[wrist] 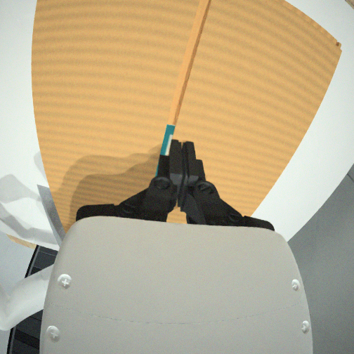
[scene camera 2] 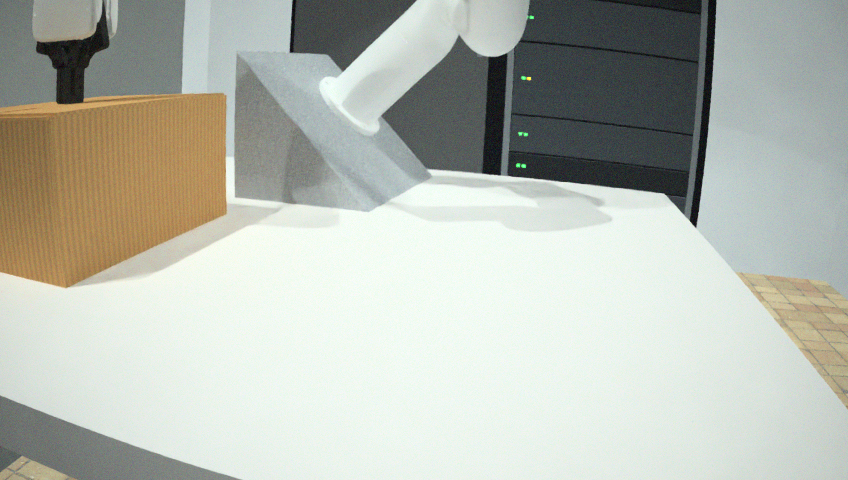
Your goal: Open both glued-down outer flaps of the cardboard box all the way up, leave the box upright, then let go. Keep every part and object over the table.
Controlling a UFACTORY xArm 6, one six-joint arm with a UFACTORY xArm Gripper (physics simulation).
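Pixels of known places: gripper, fingertip midpoint: (scene camera 2: 70, 103); arm's base, link origin: (scene camera 2: 347, 107).
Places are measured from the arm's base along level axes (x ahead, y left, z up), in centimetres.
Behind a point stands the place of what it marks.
The cardboard box (scene camera 2: 142, 172) @(x 45.6, y -3.8, z -3.7 cm) stands upright at the left of the table in the scene view. Its two outer flaps lie closed. In the wrist view, the left flap (wrist: 100, 85) and the right flap (wrist: 255, 100) lie either side of a narrow seam (wrist: 187, 65). A teal object (wrist: 167, 140) shows in the seam beside the fingertips, partly hidden by the fingers. My gripper (scene camera 2: 70, 102) @(x 45.3, y -16.0, z 3.6 cm) (wrist: 178, 156) is shut and empty, pointing down at the box top by the seam, over the right flap's inner edge. I cannot tell whether the tips touch the flap.
A grey wedge-shaped base (scene camera 2: 267, 136) @(x 19.6, y -3.6, z -3.0 cm) stands behind and right of the box and carries the white arm (scene camera 2: 398, 65) @(x 4.4, y 9.8, z 7.2 cm). The white table (scene camera 2: 416, 333) @(x 52.7, y 28.2, z -12.1 cm) has its front edge at lower left and its right edge toward the tiled floor (scene camera 2: 803, 315). A dark rack stands behind the table.
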